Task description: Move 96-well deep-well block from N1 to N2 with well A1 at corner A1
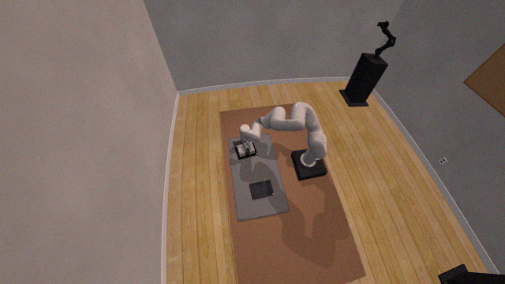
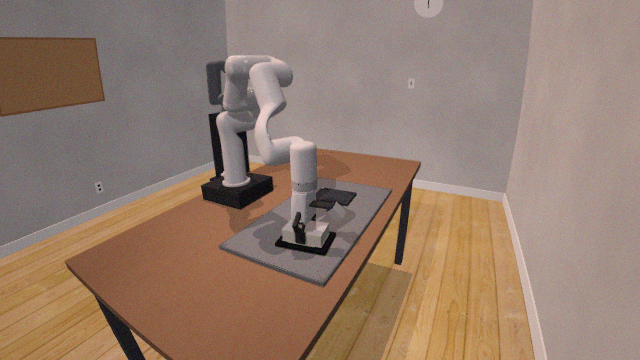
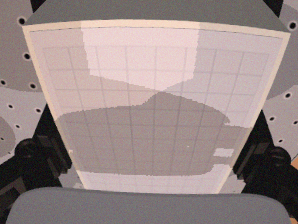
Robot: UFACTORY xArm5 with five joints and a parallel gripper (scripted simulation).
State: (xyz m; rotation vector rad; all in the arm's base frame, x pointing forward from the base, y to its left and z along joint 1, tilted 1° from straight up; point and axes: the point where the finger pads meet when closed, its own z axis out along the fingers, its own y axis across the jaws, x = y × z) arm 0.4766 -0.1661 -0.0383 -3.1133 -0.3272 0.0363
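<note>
Right now the white deep-well block is right at my hand.
</note>
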